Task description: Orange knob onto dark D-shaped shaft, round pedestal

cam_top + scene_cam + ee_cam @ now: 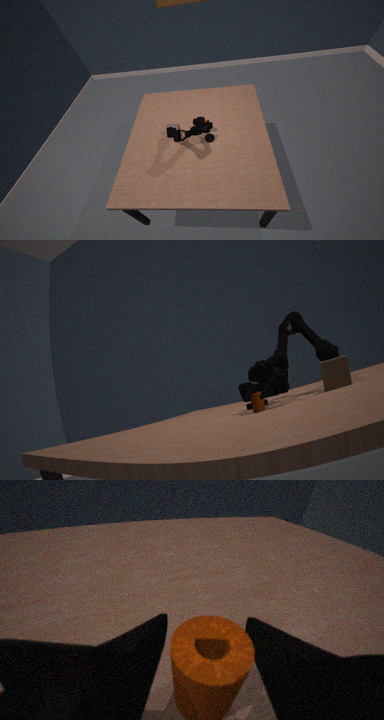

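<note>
The orange knob is 1 cm behind my gripper tip, 3 cm to the right of it and 2 cm below it. Also, from my gripper tip: dark round pedestal: 6 cm ahead, 19 cm to the right, 2 cm below.
</note>
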